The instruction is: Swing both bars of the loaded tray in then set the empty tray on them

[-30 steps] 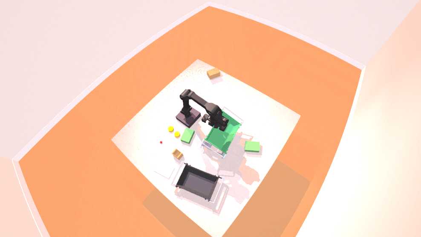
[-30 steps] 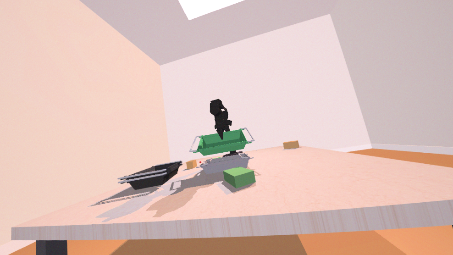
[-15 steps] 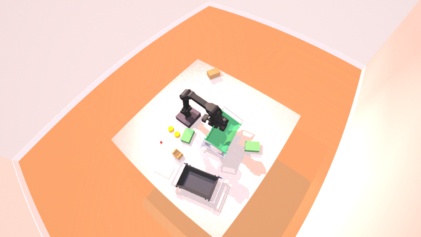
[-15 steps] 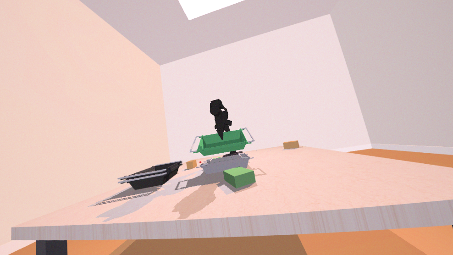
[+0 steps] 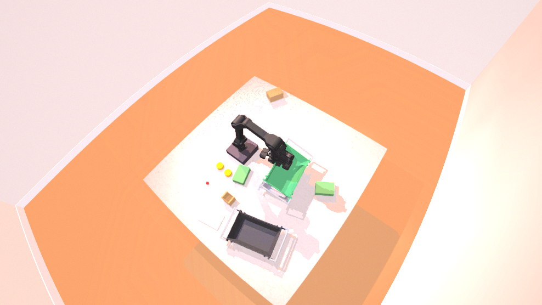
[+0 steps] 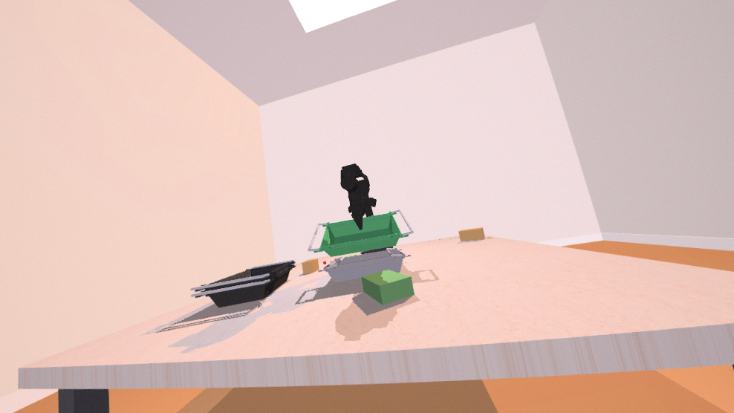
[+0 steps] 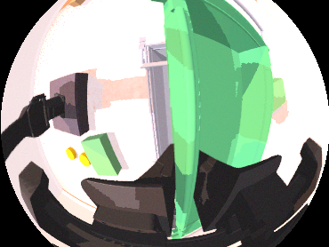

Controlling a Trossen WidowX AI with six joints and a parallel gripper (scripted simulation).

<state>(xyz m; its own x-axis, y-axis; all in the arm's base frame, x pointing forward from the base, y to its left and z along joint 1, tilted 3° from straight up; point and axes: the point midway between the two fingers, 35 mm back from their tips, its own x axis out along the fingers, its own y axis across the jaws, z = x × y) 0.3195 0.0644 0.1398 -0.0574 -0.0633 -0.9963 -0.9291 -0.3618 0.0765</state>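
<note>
Right now my gripper tip is 80 mm short of the green tray, 30 mm to the right of it and 10 mm above it. The rest, counted from my gripper tip: red block 390 mm to the right, 270 mm behind, 160 mm below.
</note>
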